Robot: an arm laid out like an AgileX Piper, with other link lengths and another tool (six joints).
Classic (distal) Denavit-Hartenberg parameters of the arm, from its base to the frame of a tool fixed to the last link. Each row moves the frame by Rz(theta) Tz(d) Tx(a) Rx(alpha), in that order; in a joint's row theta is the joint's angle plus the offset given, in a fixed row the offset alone. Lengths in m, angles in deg.
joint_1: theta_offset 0  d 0.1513  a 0  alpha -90
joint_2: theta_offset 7.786  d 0  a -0.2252  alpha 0
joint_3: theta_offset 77.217  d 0  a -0.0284  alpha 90
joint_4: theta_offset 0  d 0.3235  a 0  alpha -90
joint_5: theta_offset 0  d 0  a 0  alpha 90
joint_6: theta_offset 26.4  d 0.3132  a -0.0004  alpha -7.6
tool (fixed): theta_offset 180  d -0.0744  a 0  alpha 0
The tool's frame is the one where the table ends.
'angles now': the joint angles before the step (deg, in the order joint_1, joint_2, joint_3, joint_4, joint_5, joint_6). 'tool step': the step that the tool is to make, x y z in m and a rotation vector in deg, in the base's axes. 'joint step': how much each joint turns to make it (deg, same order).
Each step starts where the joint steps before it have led.
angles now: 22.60, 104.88, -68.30, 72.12, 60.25, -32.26
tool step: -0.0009, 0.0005, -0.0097, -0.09, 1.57, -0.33
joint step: 0.01, 1.49, 0.01, 0.62, -0.01, -0.01
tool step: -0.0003, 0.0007, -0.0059, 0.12, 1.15, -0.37
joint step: -0.01, 1.03, -0.02, 0.66, 0.01, 0.01
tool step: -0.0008, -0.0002, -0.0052, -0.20, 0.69, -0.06
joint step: 0.00, 0.71, 0.00, 0.10, 0.00, 0.00
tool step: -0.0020, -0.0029, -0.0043, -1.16, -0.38, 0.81
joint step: -0.01, 0.01, 0.00, -1.52, 0.00, 0.10
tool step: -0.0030, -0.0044, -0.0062, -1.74, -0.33, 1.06
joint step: 0.01, -0.01, 0.02, -2.24, 0.00, 0.43
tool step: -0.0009, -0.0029, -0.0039, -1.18, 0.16, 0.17
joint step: 0.00, 0.01, -0.02, -1.36, -0.20, 0.84
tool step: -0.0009, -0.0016, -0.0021, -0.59, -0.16, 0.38
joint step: 0.00, 0.00, 0.00, -0.76, -0.01, 0.09
